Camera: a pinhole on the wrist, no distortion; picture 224 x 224 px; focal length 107.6 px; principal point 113.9 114.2 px. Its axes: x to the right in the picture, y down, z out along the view. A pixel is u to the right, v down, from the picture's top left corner.
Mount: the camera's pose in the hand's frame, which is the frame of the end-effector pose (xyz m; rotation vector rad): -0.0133 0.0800 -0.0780 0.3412 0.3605 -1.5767
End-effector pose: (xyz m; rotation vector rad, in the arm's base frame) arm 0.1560 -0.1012 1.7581 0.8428 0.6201 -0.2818
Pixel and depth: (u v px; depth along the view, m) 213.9 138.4 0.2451
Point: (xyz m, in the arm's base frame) 0.0923 -0.2842 1.6175
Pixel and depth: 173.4 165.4 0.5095
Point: 0.2453 -0.5533 1.5076
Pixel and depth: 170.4 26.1 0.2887
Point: -0.0770 -0.3080 1.8694
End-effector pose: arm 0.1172 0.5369 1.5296 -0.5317 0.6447 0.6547
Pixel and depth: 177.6 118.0 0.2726
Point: 0.2759 0.4716 1.6474
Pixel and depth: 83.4 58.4 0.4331
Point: 0.1046 0.6886 1.9388
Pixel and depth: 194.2 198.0 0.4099
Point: 0.6226 0.4887 1.5244
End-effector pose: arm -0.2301 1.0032 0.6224 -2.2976 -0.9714 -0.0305
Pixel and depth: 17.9 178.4 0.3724
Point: -0.0150 1.2569 0.2465
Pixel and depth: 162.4 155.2 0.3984
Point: -0.3445 1.3375 0.6370
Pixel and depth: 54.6 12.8 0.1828
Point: -0.3269 0.9120 0.4164
